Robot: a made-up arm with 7 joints.
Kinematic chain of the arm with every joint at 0, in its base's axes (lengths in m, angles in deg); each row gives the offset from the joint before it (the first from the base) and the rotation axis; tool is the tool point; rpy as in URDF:
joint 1: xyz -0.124 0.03 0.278 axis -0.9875 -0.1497 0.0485
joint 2: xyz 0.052 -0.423 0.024 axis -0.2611 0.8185 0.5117
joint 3: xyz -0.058 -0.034 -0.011 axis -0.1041 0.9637 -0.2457
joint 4: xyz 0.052 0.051 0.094 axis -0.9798 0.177 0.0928
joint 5: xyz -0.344 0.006 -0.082 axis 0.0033 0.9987 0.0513
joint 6: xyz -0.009 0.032 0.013 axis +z
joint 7: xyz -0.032 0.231 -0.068 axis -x
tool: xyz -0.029 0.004 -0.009 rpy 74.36 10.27 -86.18
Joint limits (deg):
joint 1: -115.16..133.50
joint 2: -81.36..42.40
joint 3: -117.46..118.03
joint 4: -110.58..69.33
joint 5: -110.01..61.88
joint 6: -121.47..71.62
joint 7: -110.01..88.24
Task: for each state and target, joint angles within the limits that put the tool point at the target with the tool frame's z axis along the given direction. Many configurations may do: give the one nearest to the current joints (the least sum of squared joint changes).
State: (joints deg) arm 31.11 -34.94 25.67 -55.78 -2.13 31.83 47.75
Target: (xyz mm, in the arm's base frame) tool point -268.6 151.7 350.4 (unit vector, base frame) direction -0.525 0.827 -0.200
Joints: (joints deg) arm 66.44 -15.62 42.82 -21.21 5.18 -16.36 61.53
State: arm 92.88 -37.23 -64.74 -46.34 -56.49 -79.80 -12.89
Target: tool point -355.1 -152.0 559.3 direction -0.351 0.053 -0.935
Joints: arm 82.68 -34.37 -50.19 -34.46 -63.54 -88.77 -21.20
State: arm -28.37 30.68 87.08 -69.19 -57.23 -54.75 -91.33
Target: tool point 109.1 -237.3 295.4 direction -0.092 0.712 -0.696
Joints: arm 3.16 39.18 93.92 -47.34 -66.74 -79.22 -94.03
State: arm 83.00 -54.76 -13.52 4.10 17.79 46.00 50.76
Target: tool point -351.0 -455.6 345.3 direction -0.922 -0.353 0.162
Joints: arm 78.18 -35.24 -23.98 24.43 11.68 51.46 55.07
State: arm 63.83 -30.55 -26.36 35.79 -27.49 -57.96 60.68
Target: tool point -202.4 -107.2 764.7 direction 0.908 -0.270 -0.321
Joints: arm 95.42 -32.87 -27.32 69.33 12.51 -87.60 80.31
